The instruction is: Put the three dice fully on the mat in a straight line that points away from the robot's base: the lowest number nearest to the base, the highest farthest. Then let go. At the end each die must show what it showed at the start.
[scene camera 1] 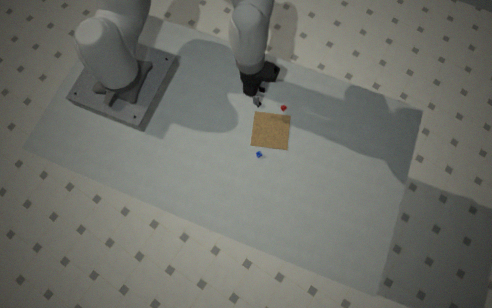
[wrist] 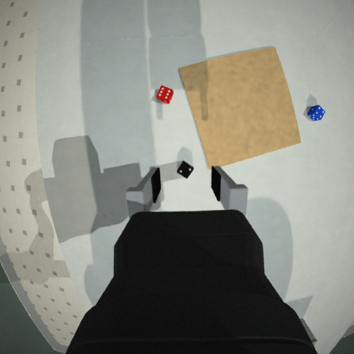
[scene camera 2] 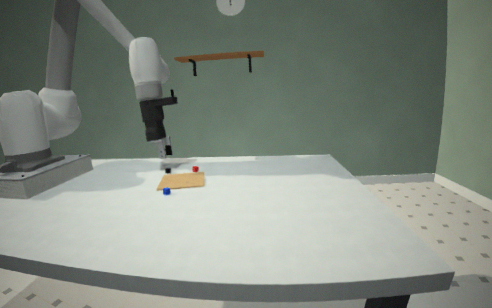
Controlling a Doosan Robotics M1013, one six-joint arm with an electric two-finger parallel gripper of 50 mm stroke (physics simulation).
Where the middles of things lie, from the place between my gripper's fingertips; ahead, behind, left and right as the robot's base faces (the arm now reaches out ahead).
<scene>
Now: hand 90 mm to the left of the tan mat (scene camera 1: 270, 130), 80 mm short of it and 60 mm above it.
</scene>
